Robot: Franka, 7 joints.
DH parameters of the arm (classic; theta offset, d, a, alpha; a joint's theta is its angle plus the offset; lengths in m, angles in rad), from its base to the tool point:
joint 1: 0 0.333 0 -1.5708
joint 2: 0 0 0 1.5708
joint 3: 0 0.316 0.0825 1.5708
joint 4: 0 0 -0.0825 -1.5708
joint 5: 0 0.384 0 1.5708
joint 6: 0 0 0.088 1.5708
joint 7: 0 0.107 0 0
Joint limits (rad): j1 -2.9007..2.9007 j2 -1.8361..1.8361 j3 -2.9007..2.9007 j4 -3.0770..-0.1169 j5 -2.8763..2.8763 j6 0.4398..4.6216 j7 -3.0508..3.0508
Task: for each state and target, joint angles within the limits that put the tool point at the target. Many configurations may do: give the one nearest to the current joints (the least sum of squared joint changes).
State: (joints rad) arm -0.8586 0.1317 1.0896 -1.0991 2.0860 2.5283 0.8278
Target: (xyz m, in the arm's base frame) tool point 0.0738 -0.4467 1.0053
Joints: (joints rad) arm -1.6201 -0.0355 0.2862 -0.9750 2.0516 2.7829 0.8278
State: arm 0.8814 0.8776 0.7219 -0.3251 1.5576 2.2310 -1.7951
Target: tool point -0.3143 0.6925 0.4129
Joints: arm 1.3361 0.9441 0.8977 -1.2710 1.4010 1.9471 -1.7951
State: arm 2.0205 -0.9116 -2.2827 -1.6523 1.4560 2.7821 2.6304
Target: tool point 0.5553 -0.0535 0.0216
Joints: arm 2.2162 -1.1653 -2.3115 -1.9153 1.4763 2.7718 2.6304
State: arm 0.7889 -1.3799 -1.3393 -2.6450 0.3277 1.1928 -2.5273
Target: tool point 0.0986 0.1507 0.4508
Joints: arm 1.3810 -1.2533 -0.8061 -2.9149 0.6051 1.3333 -2.5273
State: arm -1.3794 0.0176 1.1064 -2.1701 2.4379 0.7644 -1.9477
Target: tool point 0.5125 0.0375 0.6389
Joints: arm -1.2938 -0.0049 1.1927 -2.0594 2.4565 0.8501 -1.9477
